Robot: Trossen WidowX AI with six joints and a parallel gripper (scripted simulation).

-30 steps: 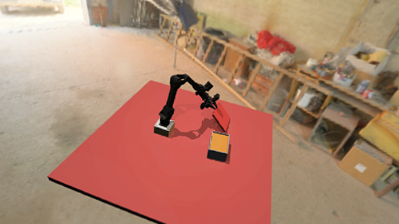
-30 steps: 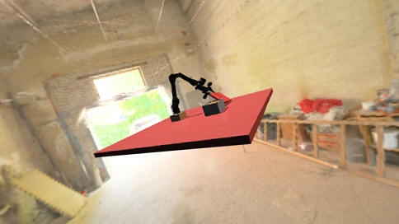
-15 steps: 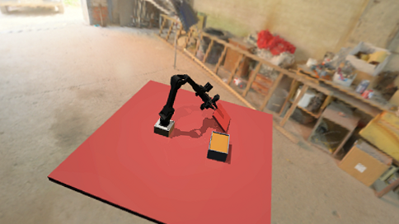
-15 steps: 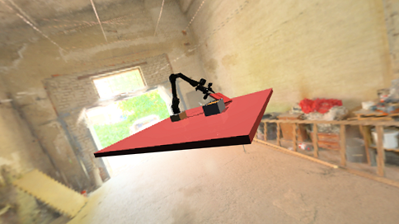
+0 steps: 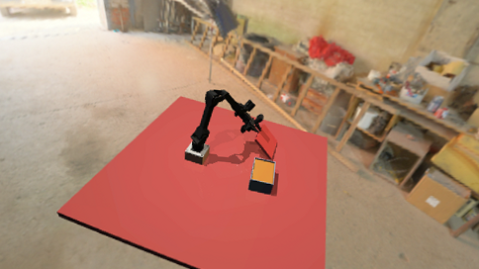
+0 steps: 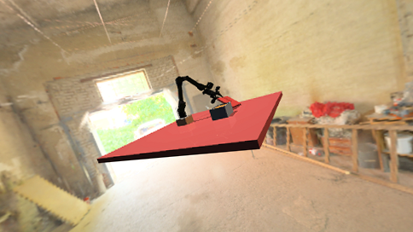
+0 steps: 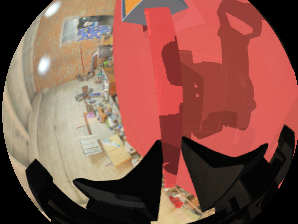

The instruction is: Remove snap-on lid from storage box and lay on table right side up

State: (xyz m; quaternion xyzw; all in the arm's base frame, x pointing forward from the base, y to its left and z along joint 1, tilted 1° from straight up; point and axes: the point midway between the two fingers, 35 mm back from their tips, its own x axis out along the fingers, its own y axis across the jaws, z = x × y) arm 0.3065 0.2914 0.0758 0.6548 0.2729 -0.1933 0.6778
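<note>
Right now my gripper tip is 60 mm short of the red lid, 10 mm to the left of it and 50 mm above it. The rest, counted from my gripper tip: storage box: 110 mm ahead, 320 mm to the right, 80 mm below.
</note>
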